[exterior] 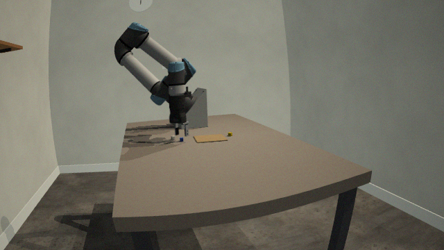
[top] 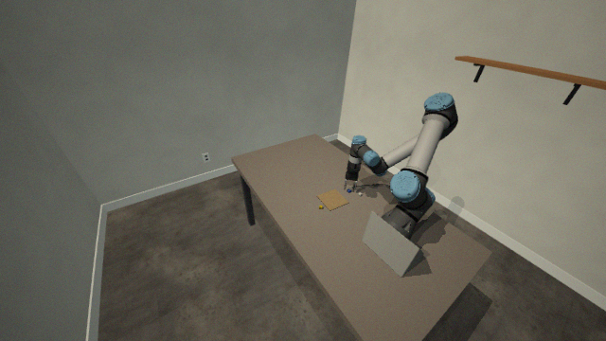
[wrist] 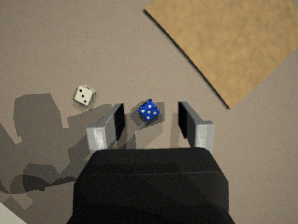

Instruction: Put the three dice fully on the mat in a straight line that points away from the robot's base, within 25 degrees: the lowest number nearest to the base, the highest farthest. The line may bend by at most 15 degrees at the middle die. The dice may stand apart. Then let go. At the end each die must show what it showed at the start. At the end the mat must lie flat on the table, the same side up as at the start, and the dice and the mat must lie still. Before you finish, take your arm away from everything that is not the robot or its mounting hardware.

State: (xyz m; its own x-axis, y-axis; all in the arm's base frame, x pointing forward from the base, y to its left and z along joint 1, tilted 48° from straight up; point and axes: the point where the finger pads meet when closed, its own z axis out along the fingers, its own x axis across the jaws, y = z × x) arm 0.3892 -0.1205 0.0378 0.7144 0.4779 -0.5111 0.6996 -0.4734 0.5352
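Right now my hand is 40 mm above the blue die. Round my hand: yellow die (240 mm to the left, 40 mm below, 20 mm behind); then tan mat (130 mm to the left, 40 mm below); then white die (60 mm behind, 40 mm to the right, 40 mm below).
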